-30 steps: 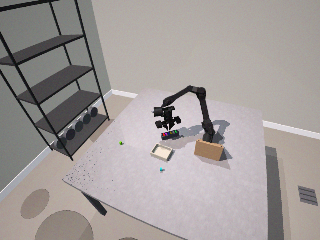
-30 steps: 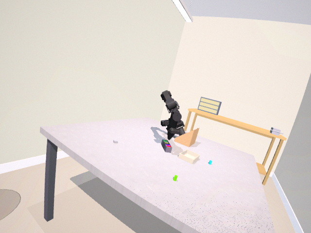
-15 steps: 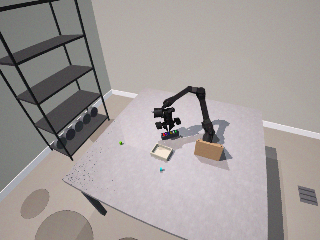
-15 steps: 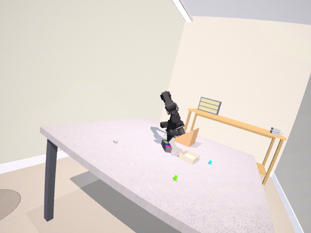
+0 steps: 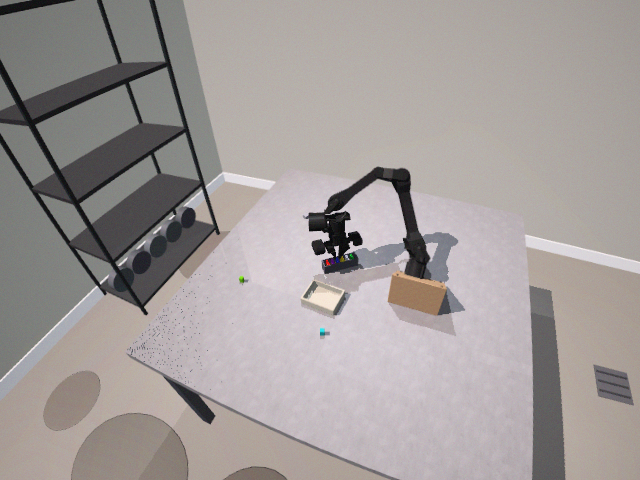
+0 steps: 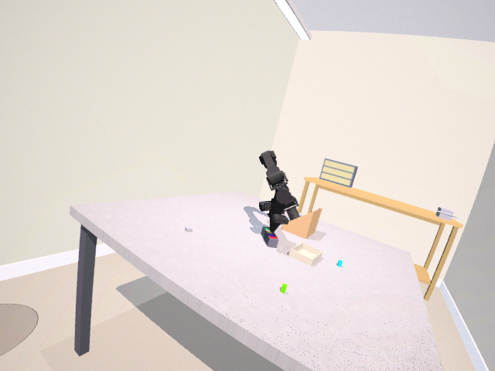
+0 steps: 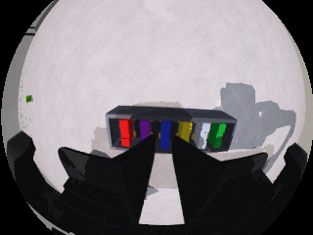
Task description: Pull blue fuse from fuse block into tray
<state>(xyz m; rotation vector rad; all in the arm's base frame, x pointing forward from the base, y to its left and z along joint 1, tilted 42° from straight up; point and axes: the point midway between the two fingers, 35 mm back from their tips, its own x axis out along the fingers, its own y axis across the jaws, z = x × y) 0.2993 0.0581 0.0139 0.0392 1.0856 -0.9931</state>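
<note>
Right now my gripper tip is 2 cm above the blue fuse. Also, from my gripper tip: cream tray: 17 cm to the left, 4 cm below, 3 cm behind.
</note>
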